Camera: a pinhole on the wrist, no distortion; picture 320 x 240 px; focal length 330.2 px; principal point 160.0 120.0 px. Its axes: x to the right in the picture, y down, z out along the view. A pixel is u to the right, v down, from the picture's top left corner.
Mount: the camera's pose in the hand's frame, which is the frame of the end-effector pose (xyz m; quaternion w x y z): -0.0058 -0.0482 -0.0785 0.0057 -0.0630 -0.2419 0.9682
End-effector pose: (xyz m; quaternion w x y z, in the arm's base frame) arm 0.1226 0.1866 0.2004 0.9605 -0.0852 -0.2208 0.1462
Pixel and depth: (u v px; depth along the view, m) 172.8 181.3 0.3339
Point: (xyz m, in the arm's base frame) 0.0525 -0.0578 0.3984
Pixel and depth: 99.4 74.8 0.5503
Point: 0.0004 0.0096 0.6656
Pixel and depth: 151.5 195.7 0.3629
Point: 0.0687 -0.0813 0.4295
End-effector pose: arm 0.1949 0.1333 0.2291 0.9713 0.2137 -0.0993 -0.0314
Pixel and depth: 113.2 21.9 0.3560
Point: 0.1309 -0.0964 0.4333
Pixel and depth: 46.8 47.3 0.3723
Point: 0.2011 -0.1381 0.4443
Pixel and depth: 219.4 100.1 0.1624
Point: 0.1254 0.0089 0.2285
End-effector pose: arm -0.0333 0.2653 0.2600 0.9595 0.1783 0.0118 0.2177
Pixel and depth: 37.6 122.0 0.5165
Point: 0.2389 -0.0701 0.5318
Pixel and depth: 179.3 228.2 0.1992
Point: 0.0182 0.0594 0.2485
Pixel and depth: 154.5 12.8 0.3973
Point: 0.0032 0.0309 0.5247
